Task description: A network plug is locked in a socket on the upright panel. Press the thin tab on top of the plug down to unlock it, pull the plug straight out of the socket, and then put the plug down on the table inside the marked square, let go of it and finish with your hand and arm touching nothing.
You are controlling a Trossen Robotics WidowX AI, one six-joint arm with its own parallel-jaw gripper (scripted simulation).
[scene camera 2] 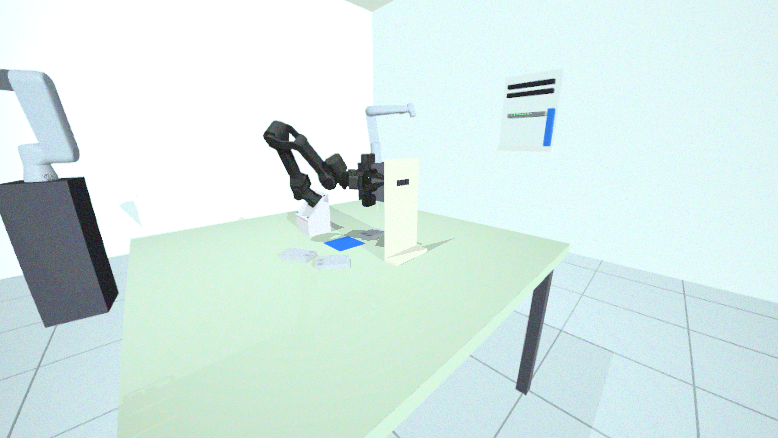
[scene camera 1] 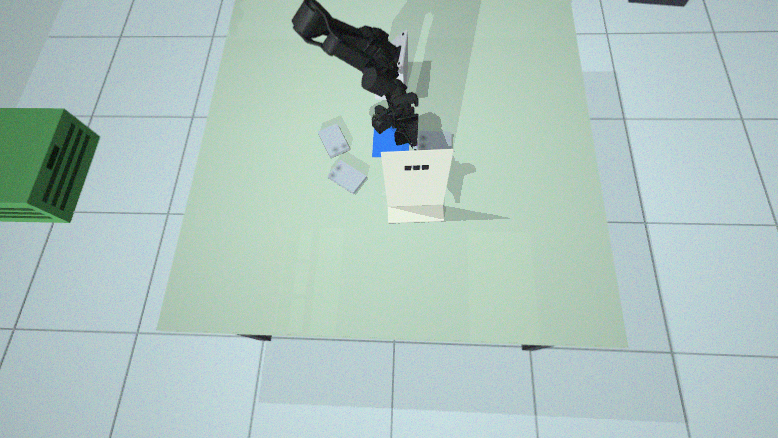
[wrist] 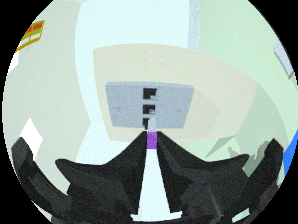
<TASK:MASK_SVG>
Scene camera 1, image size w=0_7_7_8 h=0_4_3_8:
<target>my gripper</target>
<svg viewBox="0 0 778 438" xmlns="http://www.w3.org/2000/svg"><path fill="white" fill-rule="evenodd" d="M399 92L393 94L388 99L389 108L386 109L381 105L375 107L372 126L378 134L382 134L391 126L393 129L397 128L394 133L396 145L409 143L413 148L412 146L417 146L418 114L415 114L414 106L412 107L411 104L418 107L419 100L417 94L413 92Z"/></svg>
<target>grey flat block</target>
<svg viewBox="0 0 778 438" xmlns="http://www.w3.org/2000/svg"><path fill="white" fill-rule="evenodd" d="M340 160L327 177L352 194L355 194L367 179L367 176Z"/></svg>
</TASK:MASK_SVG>
